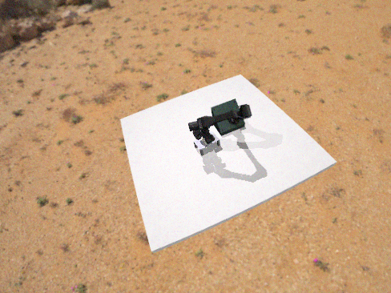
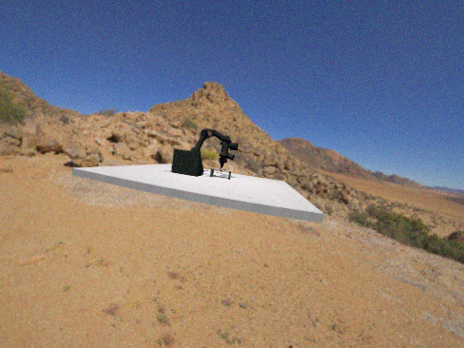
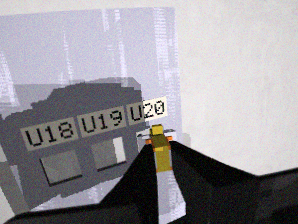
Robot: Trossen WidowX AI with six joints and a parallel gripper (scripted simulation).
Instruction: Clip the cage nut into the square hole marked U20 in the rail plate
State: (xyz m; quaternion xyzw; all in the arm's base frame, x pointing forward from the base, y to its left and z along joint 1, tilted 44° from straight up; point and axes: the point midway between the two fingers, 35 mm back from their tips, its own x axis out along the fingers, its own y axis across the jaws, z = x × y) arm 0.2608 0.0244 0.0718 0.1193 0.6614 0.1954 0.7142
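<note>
Now: the cage nut 1 cm below my gripper tip.
</note>
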